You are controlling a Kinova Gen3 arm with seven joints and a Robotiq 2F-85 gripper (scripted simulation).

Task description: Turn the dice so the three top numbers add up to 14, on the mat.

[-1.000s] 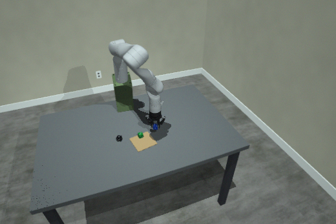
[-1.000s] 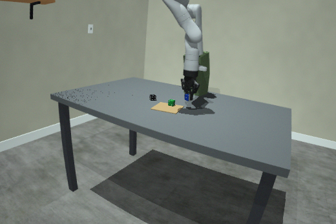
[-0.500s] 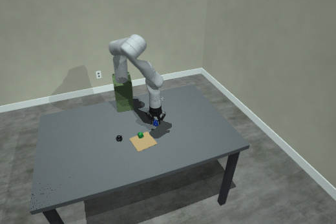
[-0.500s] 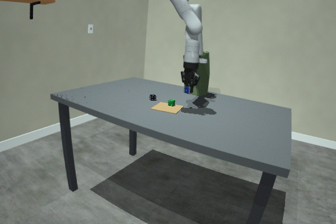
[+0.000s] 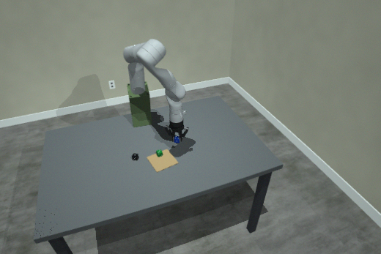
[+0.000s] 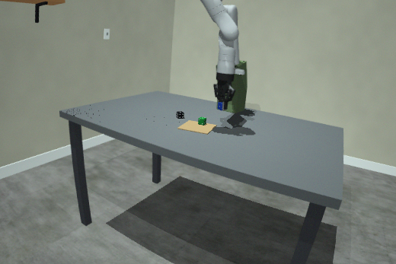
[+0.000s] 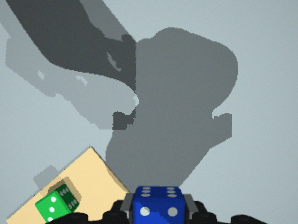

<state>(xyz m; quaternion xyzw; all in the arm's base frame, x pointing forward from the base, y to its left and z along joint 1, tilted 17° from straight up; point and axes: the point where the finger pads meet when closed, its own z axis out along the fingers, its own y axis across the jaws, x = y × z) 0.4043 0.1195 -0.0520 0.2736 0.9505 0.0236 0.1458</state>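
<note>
The tan mat lies 2 cm ahead of my hand, 10 cm to the right of it and 12 cm below it. Round my hand: black die: 6 cm behind, 25 cm to the right, 10 cm below; then blue die: right at my hand; then green die: 3 cm behind, 11 cm to the right, 10 cm below.
</note>
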